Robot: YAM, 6 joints.
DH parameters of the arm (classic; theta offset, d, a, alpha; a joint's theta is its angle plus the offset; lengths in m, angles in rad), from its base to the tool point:
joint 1: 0 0.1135 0.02 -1.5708
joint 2: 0 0 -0.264 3.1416
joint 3: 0.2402 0 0.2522 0
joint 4: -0.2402 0 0.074 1.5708
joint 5: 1.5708 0 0 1.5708
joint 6: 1.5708 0.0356 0 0
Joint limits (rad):
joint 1: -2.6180..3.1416
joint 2: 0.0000..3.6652
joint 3: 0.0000..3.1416
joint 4: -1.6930..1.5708
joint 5: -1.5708..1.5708
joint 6: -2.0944..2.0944
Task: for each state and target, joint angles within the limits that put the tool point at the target. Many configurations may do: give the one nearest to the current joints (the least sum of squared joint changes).
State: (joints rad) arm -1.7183 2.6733 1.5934 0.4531 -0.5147 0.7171
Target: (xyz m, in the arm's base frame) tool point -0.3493 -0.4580 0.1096
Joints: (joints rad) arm -2.2496 2.6120 1.8969 0.5065 -0.4568 0.7171
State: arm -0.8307 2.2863 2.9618 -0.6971 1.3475 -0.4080
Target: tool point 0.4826 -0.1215 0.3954
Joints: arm -0.1765 2.4179 2.7884 -0.8508 1.3685 -0.4080
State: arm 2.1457 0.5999 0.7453 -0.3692 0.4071 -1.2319
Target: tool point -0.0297 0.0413 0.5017
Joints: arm 2.3664 0.5636 1.2232 -0.1846 0.2473 -1.2319
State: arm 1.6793 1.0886 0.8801 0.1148 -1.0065 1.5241
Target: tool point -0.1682 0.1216 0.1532
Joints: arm 2.3657 1.2482 0.4098 -0.0099 -1.0565 1.5241
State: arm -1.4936 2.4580 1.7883 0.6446 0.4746 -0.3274
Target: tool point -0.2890 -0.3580 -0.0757
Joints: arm -2.2105 2.7368 1.4266 0.5518 0.5341 -0.3274
